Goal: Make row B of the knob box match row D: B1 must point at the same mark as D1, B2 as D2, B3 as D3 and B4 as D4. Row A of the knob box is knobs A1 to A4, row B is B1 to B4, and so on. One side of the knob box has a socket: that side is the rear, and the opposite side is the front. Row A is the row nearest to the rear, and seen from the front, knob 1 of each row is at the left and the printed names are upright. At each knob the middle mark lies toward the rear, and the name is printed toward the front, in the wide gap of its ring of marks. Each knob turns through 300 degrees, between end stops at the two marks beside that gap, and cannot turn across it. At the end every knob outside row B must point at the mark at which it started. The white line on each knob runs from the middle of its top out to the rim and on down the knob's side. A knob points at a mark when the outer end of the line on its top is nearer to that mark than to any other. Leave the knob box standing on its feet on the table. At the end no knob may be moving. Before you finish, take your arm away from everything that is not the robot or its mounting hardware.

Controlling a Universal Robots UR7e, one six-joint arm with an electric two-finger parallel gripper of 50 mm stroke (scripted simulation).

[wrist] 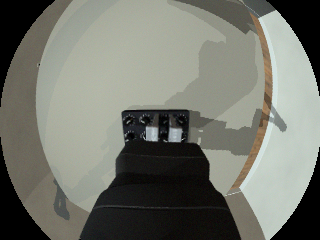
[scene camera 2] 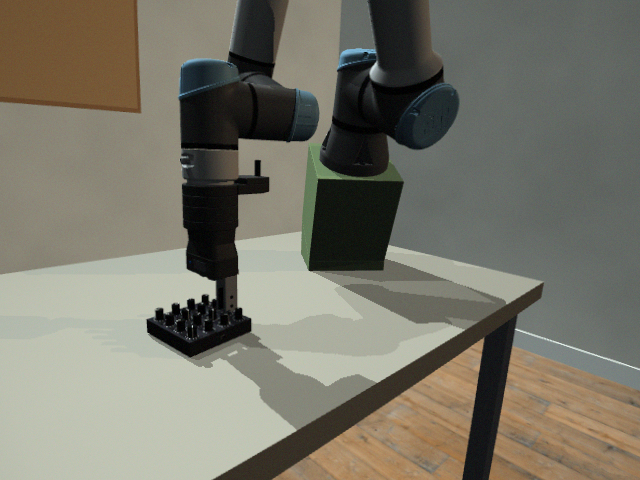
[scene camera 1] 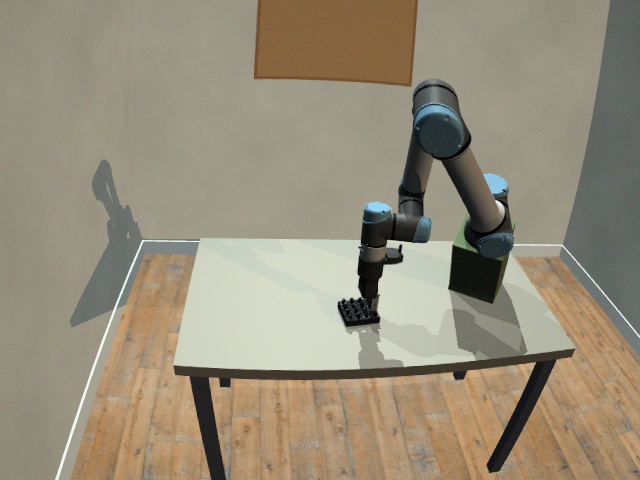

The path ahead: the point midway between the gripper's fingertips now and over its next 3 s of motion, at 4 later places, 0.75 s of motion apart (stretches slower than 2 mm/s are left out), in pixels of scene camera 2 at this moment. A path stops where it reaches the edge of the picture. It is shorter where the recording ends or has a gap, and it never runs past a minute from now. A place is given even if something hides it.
My gripper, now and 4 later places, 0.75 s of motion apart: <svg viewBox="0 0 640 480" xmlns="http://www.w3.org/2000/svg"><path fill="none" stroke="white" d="M226 309L224 289L225 285L225 283L220 279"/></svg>
